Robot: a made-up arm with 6 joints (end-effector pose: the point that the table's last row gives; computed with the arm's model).
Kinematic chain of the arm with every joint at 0, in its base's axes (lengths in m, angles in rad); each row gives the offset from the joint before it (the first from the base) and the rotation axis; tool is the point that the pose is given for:
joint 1: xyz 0 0 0.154 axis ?
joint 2: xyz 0 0 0 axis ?
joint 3: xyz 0 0 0.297 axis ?
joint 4: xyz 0 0 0 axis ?
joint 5: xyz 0.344 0 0 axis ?
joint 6: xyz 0 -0.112 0 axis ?
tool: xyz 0 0 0
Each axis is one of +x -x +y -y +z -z.
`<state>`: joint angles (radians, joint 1 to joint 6).
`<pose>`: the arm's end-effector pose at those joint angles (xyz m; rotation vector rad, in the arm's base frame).
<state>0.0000 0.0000 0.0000 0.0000 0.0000 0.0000</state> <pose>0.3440 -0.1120 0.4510 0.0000 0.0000 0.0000</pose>
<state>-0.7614 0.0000 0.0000 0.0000 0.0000 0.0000</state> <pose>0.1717 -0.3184 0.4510 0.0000 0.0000 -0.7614</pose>
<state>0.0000 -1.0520 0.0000 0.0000 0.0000 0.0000</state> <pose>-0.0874 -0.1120 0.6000 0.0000 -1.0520 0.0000</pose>
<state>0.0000 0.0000 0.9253 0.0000 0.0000 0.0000</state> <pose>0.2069 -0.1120 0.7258 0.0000 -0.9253 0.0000</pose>
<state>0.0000 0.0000 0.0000 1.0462 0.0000 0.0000</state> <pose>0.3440 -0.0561 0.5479 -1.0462 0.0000 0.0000</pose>
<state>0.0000 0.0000 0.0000 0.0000 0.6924 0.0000</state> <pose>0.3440 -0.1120 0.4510 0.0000 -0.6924 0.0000</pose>
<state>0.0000 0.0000 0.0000 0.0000 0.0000 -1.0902</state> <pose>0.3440 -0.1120 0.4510 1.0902 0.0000 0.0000</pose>
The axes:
joint 1: +z
joint 2: +y
joint 3: -y
joint 4: -x
joint 5: -y
joint 6: -x

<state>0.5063 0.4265 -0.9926 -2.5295 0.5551 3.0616</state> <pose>0.0528 0.1341 0.0746 -1.0777 1.7238 0.5464</pose>
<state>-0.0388 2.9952 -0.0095 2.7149 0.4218 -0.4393</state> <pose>-0.2870 0.1132 -0.2327 0.4769 1.2423 2.7479</pose>
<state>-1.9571 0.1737 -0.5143 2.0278 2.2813 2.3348</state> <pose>-0.0977 -0.3714 0.3057 -3.0024 -0.6511 -0.2260</pose>
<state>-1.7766 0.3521 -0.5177 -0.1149 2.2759 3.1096</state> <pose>-0.1732 -0.2851 0.1616 1.0761 -1.5049 1.0112</pose>
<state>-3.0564 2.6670 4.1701 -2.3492 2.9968 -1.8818</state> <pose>-0.2310 -0.0987 0.2276 1.9303 0.6639 -1.9583</pose>
